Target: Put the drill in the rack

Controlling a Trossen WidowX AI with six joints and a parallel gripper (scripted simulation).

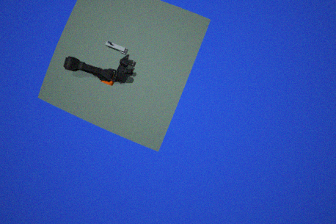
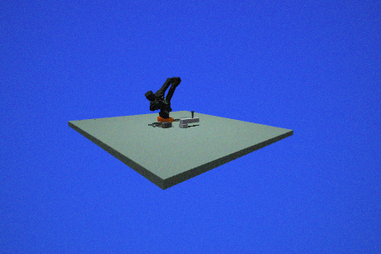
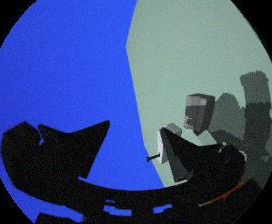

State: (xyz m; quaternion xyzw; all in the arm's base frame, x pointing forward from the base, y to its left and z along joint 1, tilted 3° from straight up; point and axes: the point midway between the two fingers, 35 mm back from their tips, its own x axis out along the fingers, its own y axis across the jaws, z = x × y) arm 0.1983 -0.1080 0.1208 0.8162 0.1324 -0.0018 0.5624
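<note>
My gripper tip is 16 cm to the right of the tan drill, 10 cm above it and 3 cm short of it. The rest, counted from my gripper tip: grey housing block (18 cm to the left, 10 cm below, 2 cm ahead).
</note>
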